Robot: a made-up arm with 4 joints.
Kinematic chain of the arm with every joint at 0, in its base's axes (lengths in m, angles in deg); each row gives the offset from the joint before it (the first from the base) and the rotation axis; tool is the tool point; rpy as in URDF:
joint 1: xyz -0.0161 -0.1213 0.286 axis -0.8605 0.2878 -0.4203
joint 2: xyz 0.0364 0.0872 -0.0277 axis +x
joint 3: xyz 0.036 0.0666 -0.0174 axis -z
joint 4: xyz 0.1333 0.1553 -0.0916 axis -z
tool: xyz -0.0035 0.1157 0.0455 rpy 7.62 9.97 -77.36
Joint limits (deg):
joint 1: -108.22..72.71
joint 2: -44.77..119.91
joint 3: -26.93..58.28
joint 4: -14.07..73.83
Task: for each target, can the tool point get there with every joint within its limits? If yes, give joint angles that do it. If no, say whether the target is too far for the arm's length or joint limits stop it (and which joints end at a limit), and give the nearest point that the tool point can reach.
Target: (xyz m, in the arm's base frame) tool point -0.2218 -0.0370 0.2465
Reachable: no: joint limits stop it (at a limit: joint 1, joint 2, joint 3, joint 4) | nearest point -0.2635 0.1344 0.5353 | short by 0.338 m
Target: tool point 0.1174 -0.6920 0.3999
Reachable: no: too far | nearest point 0.0715 -0.4809 0.4107 | short by 0.216 m
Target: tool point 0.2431 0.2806 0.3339
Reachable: yes | joints -13.70 8.01 16.49 13.00
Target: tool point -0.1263 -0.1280 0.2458
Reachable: no: joint limits stop it (at a limit: joint 2, joint 3, joint 4) | nearest point 0.0375 -0.4085 0.3964 | short by 0.358 m
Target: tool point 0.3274 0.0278 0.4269
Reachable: yes | joints 51.13 102.22 -1.38 19.79
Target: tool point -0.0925 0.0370 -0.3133
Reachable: no: too far | nearest point 0.0277 -0.0272 -0.1531 | short by 0.210 m
